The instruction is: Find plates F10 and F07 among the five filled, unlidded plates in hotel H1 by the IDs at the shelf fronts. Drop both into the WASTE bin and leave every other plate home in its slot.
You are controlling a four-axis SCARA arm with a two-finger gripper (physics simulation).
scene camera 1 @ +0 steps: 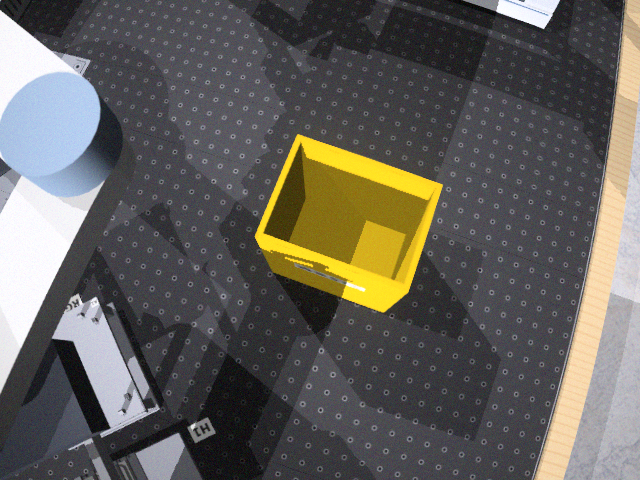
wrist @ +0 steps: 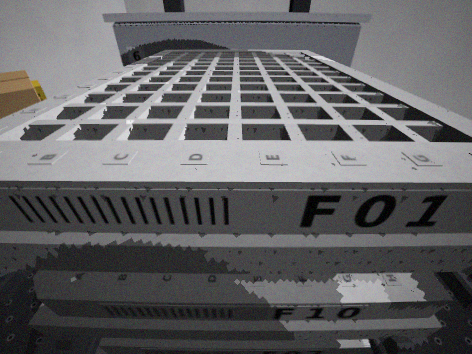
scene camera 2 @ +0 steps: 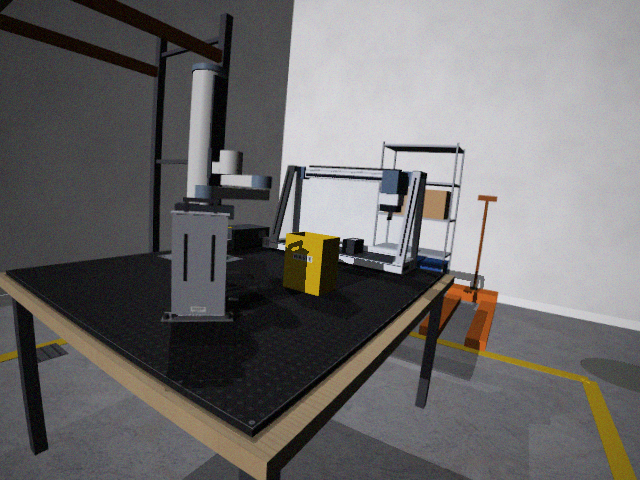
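Places are measured from the arm's base along level axes (x up, y right, z ahead), in metres.
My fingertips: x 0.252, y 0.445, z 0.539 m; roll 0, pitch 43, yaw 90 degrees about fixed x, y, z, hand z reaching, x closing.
Behind a point stands the place of what it marks.
The yellow WASTE bin (scene camera 1: pixel 367 165) @[z 0.647, x 0.208, y -0.027 m] (scene camera 2: pixel 327 266) @[z 0.726, x 0.113, y 0.043 m] stands on the table with its mouth up; its visible inside holds no plate. Hotel H1 shows from behind in scene view 2 (scene camera 2: pixel 199 299) @[z 0.592, x 0.064, y 0.491 m]. In the wrist view, white plate F01 (wrist: pixel 265 210) is very close, in the top slot. Plate F10 (wrist: pixel 250 310) sits in the slot below. A third plate (wrist: pixel 225 345) @[z 0.478, x 0.223, y 0.385 m] shows at the bottom edge, its ID cut off. Plate F07 cannot be made out. My gripper is open and holds nothing, at the hotel's front near the top plates; its fingertips are hidden.
The arm (scene camera 1: pixel 31 248) @[z 0.437, x 0.364, y 0.177 m] (scene camera 2: pixel 237 180) @[z 0.313, x 0.391, y 0.092 m] reaches over the table toward the hotel. A nest (scene camera 1: pixel 111 361) @[z 0.417, x 0.073, y 0.270 m] lies partly under it, beside the H1 tag (scene camera 1: pixel 200 429) @[z 0.545, x 0.013, y 0.318 m]. A gantry machine (scene camera 2: pixel 356 174) @[z 0.487, x 0.481, y -0.623 m] stands behind the bin. The hotel's tall back panel (wrist: pixel 235 35) @[z 0.569, x 0.286, y 0.472 m] rises behind the plates.
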